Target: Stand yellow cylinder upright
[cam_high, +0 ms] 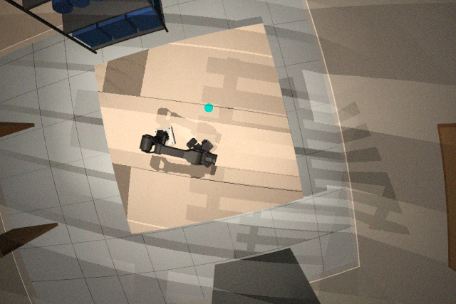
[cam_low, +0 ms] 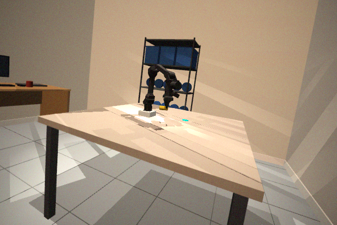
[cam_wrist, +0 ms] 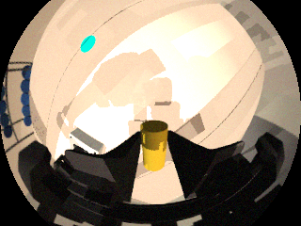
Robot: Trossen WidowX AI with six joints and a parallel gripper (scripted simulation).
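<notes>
The cyan circle is 260 mm to the left of my gripper tip, 130 mm below it and 120 mm ahead of it. Round my gripper tip: yellow tall cylinder: 20 mm behind, 10 mm to the right.
</notes>
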